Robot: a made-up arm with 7 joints. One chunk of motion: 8 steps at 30 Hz.
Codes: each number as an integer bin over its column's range. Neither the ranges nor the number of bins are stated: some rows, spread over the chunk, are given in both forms.
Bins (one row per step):
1: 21 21 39 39 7 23
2: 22 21 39 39 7 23
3: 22 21 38 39 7 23
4: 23 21 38 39 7 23
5: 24 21 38 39 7 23
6: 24 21 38 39 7 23
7: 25 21 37 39 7 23
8: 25 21 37 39 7 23
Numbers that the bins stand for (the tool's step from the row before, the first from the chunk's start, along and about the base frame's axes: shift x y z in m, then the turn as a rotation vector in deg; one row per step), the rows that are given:
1: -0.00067 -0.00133 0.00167 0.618 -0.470 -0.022
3: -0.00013 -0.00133 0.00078 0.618 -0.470 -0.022
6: 0.00095 -0.00133 0.00078 0.618 -0.470 -0.022
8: 0.00149 -0.00133 -0.00011 0.618 -0.470 -0.022
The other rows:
2: -0.00013 -0.00133 0.00167 0.618 -0.470 -0.022
4: 0.00041 -0.00133 0.00078 0.618 -0.470 -0.022
5: 0.00095 -0.00133 0.00078 0.618 -0.470 -0.022
7: 0.00149 -0.00133 -0.00011 0.618 -0.470 -0.022

